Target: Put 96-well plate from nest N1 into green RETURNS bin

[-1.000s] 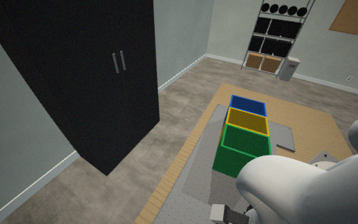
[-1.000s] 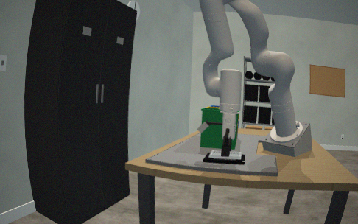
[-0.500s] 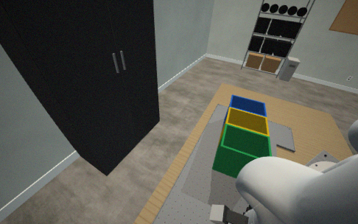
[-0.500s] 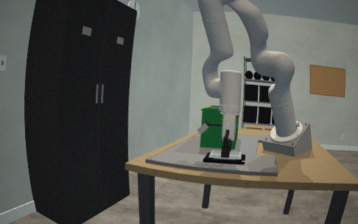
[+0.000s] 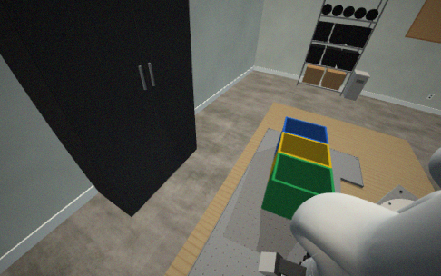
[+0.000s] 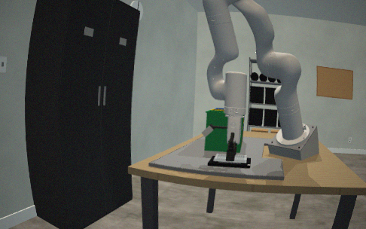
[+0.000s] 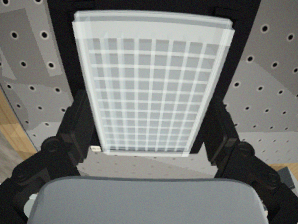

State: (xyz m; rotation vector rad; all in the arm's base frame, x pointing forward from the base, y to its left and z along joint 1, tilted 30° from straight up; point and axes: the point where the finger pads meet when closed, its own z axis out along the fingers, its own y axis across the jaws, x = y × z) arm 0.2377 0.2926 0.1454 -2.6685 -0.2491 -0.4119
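The white 96-well plate is 10 mm below my hand. Round my hand: black plate nest 20 mm below; yellow bin 150 mm ahead, 370 mm to the right, 60 mm above; green bin 120 mm ahead, 240 mm to the right, 60 mm above.
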